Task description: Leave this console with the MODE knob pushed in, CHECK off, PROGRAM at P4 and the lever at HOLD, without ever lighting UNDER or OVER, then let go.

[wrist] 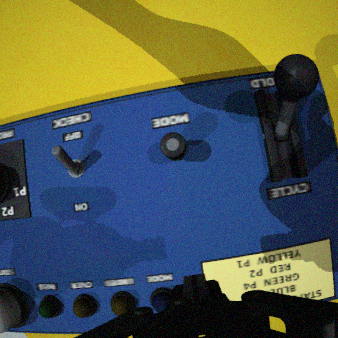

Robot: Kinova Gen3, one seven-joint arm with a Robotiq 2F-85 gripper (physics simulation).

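The blue console (188, 208) fills the wrist view, upside down. The MODE knob (172, 145) sits low and short on the panel. The CHECK toggle (67, 161) leans toward its OFF label (72, 135). The lever's black ball (296, 77) stands at the HOLD end of its slot (285, 157), away from the CYCLE label (288, 190). The PROGRAM selector (5, 182) is cut off at the left edge, with only P1 and P2 showing. The PASS lamp (50, 306), OVER lamp (85, 305), UNDER lamp (123, 302) and MODE lamp (161, 298) look dark. My gripper (195, 288) is shut and empty, above the console's lamp row and touching nothing.
A pale legend card (268, 268) lists colours against P numbers. A large grey round button (10, 306) sits at the lower left. The yellow table (100, 50) lies beyond the console, crossed by the arm's shadow.
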